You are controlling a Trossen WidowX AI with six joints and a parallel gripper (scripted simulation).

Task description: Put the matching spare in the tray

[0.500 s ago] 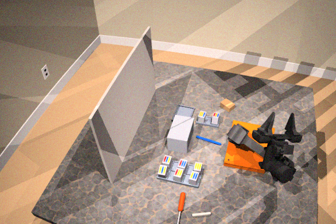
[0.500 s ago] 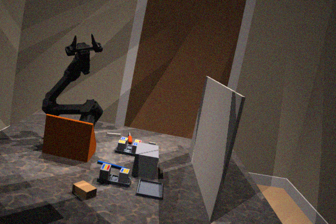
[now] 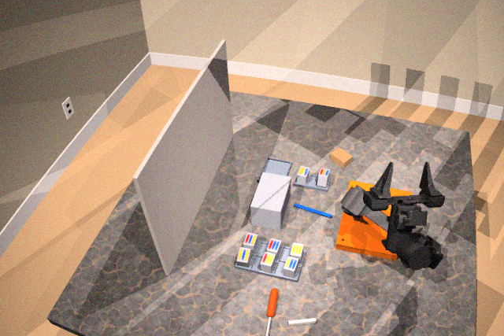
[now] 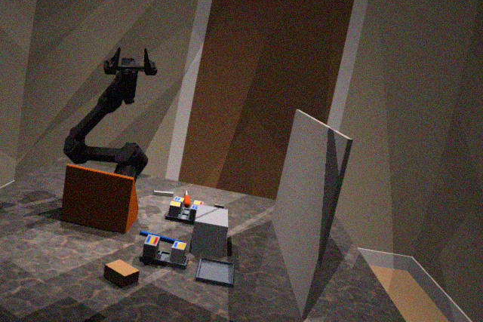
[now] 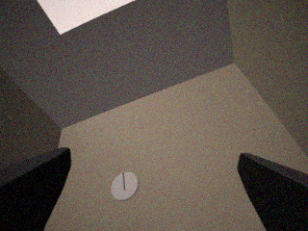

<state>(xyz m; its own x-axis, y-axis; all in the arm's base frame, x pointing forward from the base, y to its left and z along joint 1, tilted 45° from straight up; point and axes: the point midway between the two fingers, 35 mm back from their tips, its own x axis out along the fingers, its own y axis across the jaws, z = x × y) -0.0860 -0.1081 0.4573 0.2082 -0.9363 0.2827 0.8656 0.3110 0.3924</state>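
Now: the grey spare 520 mm below my gripper tip, 330 mm ahead of it and 30 mm to the left of it. From my gripper tip the other things lie so: rack 550 mm below, 380 mm to the right, 320 mm ahead; blue stick 550 mm below, 280 mm ahead, 250 mm to the right; white mounted unit 510 mm below, 410 mm ahead, 190 mm to the right.
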